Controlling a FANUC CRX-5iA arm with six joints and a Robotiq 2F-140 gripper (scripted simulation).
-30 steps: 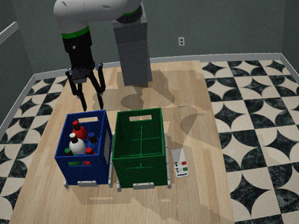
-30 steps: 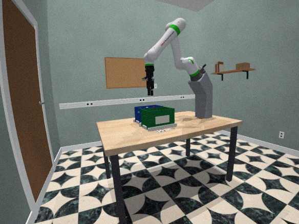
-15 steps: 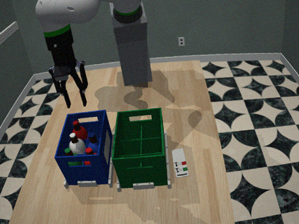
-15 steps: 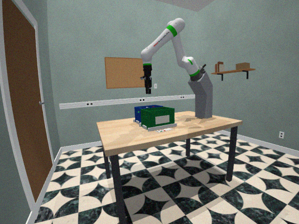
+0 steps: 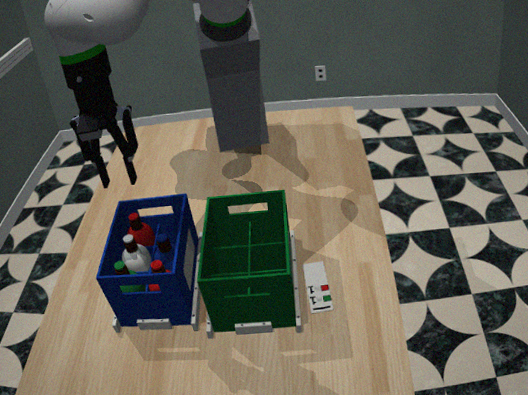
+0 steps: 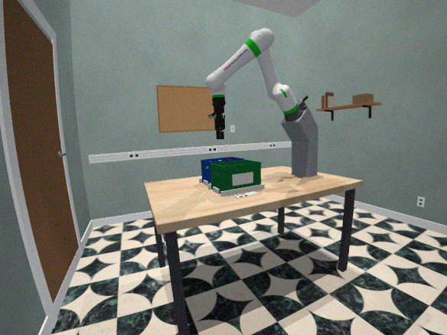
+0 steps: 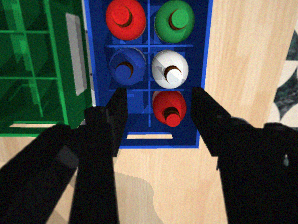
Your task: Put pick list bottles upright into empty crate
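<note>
Right now my hand is 90 mm short of the green bottle, 20 mm to the left of it and 270 mm above it. Round my hand: blue bottle 10 mm behind, 50 mm to the left, 270 mm below; then white bottle 30 mm to the right, 270 mm below; then blue crate 10 mm behind, 10 mm to the left, 270 mm below.
</note>
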